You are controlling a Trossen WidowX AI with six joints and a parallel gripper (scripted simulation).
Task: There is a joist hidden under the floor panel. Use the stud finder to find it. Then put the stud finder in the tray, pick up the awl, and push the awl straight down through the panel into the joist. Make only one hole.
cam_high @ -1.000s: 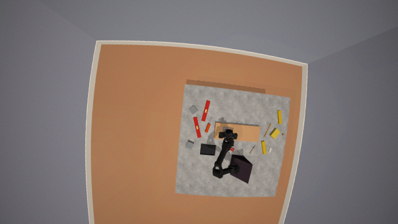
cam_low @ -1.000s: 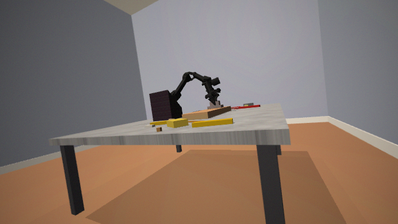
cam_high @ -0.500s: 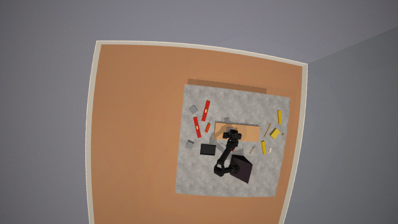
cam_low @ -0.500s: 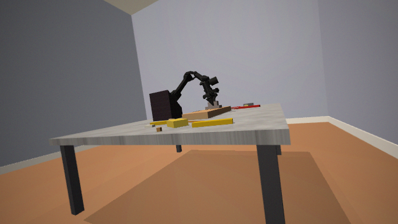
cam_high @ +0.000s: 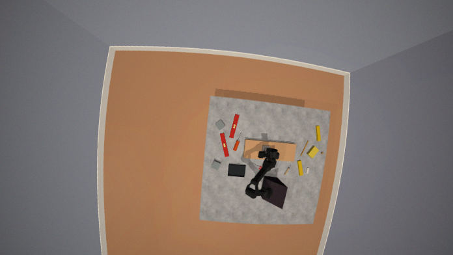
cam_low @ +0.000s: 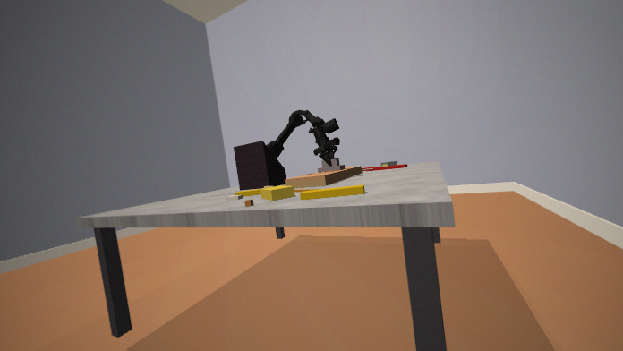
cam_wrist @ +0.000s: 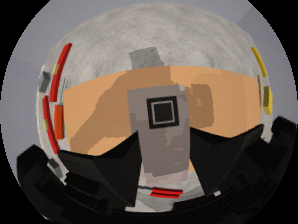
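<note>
Now: the dark tray 23 cm behind my gripper tip, 25 cm to the left of it and 5 cm below it. Round my gripper tip: awl: 17 cm behind, 29 cm to the right, 6 cm below; square indicator window: 2 cm ahead, 3 cm above; stud finder: 1 cm ahead, 2 cm above.
</note>
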